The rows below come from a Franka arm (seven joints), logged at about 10 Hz.
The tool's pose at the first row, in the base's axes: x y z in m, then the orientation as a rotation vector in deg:
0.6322, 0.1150, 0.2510, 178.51, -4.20, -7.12
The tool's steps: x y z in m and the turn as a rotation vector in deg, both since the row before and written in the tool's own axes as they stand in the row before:
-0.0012, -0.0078, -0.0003, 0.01, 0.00, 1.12
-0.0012, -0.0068, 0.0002, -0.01, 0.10, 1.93
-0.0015, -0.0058, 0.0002, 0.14, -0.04, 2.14
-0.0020, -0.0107, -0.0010, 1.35, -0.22, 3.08
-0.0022, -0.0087, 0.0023, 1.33, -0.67, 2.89
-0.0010, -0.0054, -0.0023, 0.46, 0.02, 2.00
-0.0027, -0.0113, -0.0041, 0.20, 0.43, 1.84
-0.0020, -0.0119, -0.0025, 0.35, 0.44, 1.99
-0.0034, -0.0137, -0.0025, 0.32, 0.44, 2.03
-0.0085, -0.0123, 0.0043, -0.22, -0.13, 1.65
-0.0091, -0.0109, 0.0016, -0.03, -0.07, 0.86
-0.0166, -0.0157, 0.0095, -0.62, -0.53, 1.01
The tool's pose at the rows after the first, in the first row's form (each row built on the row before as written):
0.6314, 0.1229, 0.2512, 178.43, -5.94, -7.10
0.6306, 0.1298, 0.2509, 178.22, -8.94, -6.91
0.6297, 0.1357, 0.2506, 178.08, -12.28, -6.92
0.6293, 0.1466, 0.2514, 178.91, -17.26, -7.11
0.6286, 0.1556, 0.2492, -177.35, 21.72, 7.90
0.6291, 0.1610, 0.2516, -176.58, 24.79, 7.80
0.6300, 0.1724, 0.2561, -176.13, 27.64, 7.13
0.6319, 0.1842, 0.2589, -175.45, 30.69, 6.40
0.6335, 0.1981, 0.2619, -174.73, 33.79, 5.68
0.6300, 0.2129, 0.2585, -174.46, 36.34, 5.99
0.6259, 0.2266, 0.2577, -174.22, 37.65, 6.13
0.6167, 0.2481, 0.2497, -174.37, 39.25, 7.18

